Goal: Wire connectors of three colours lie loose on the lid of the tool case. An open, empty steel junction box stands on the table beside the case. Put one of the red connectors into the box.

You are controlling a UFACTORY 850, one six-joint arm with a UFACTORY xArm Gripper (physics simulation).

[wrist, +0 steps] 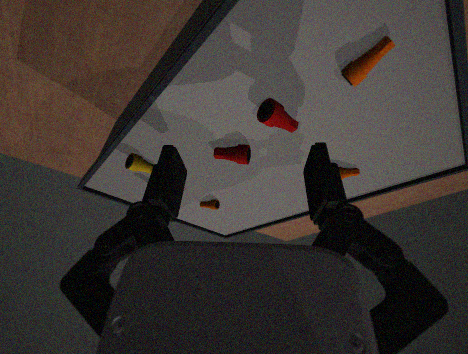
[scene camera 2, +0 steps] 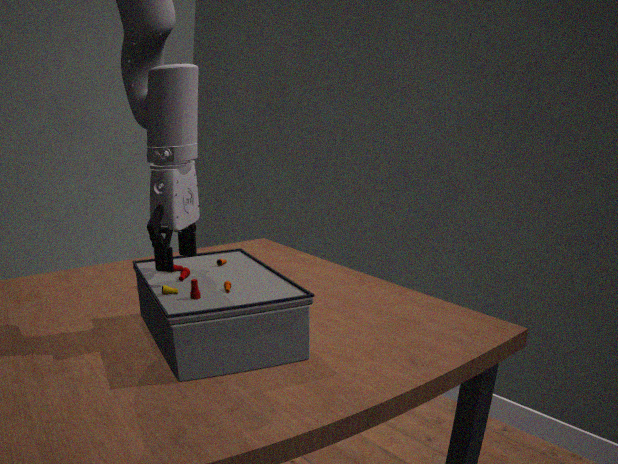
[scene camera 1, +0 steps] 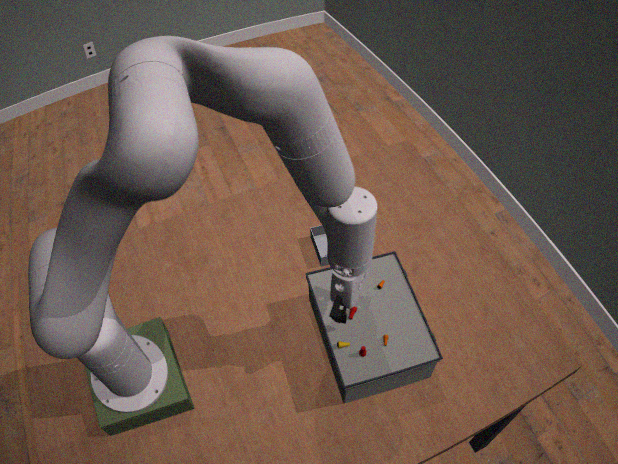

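Note:
My gripper is open and empty, pointing down low over the lid of the grey tool case. One red connector lies on its side, between the fingers as the wrist view shows it. A second red connector lies close by, hidden in scene camera 1. A third red connector stands upright near the lid's front. The steel junction box is partly hidden behind the arm.
A yellow connector lies near the lid's left edge. Orange connectors lie at the right, towards the back and at the upper right in the wrist view.

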